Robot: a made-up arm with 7 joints. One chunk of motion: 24 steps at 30 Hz.
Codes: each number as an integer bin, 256 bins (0 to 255) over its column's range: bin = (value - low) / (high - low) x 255, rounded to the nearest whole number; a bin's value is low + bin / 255 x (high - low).
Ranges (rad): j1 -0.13..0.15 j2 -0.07..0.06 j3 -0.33..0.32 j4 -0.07..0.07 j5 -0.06..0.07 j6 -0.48..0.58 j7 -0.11..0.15
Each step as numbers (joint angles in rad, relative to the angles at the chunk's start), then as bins.
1 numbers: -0.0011 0.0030 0.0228 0.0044 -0.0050 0.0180 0.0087
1 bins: 117 143 138 136 108 120 116
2 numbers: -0.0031 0.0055 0.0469 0.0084 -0.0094 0.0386 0.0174
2 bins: 116 148 148 143 99 125 125
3 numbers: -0.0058 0.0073 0.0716 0.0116 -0.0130 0.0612 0.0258
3 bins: 113 152 158 149 92 130 133
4 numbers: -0.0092 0.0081 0.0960 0.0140 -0.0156 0.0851 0.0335
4 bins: 110 153 167 153 87 136 141
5 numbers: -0.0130 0.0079 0.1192 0.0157 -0.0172 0.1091 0.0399
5 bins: 107 153 176 156 84 142 147
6 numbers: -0.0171 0.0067 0.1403 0.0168 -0.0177 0.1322 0.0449
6 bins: 103 150 185 158 83 147 152
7 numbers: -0.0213 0.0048 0.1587 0.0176 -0.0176 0.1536 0.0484
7 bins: 99 147 192 160 83 152 155
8 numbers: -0.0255 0.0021 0.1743 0.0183 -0.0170 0.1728 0.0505
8 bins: 95 141 198 161 84 157 157
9 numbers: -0.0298 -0.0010 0.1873 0.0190 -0.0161 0.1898 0.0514
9 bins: 91 135 203 162 86 161 158
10 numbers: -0.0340 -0.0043 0.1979 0.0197 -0.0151 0.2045 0.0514
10 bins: 87 129 207 163 88 165 158
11 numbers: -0.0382 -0.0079 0.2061 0.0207 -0.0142 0.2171 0.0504
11 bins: 84 122 210 165 90 168 157
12 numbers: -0.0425 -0.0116 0.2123 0.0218 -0.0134 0.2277 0.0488
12 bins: 80 115 213 167 91 170 156
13 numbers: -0.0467 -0.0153 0.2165 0.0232 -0.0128 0.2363 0.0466
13 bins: 76 107 214 170 93 172 154
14 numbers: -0.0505 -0.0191 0.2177 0.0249 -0.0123 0.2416 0.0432
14 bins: 72 100 215 173 94 174 150
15 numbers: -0.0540 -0.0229 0.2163 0.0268 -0.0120 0.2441 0.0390
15 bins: 69 92 214 176 94 174 146
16 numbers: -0.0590 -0.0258 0.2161 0.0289 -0.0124 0.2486 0.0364
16 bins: 65 87 214 180 93 175 144
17 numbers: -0.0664 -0.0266 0.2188 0.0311 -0.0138 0.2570 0.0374
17 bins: 58 85 215 184 91 177 145
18 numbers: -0.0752 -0.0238 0.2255 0.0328 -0.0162 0.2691 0.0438
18 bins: 50 91 218 187 86 180 151
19 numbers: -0.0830 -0.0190 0.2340 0.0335 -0.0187 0.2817 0.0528
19 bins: 43 100 221 189 81 183 160
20 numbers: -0.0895 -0.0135 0.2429 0.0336 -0.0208 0.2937 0.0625
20 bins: 37 111 225 189 77 186 169
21 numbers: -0.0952 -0.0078 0.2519 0.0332 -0.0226 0.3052 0.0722
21 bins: 32 122 228 188 73 189 179
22 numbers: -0.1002 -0.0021 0.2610 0.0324 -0.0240 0.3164 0.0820
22 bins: 27 133 232 187 71 192 188
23 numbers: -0.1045 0.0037 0.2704 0.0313 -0.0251 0.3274 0.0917
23 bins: 23 145 236 185 68 194 198
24 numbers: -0.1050 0.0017 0.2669 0.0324 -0.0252 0.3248 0.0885
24 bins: 23 141 234 187 68 194 195
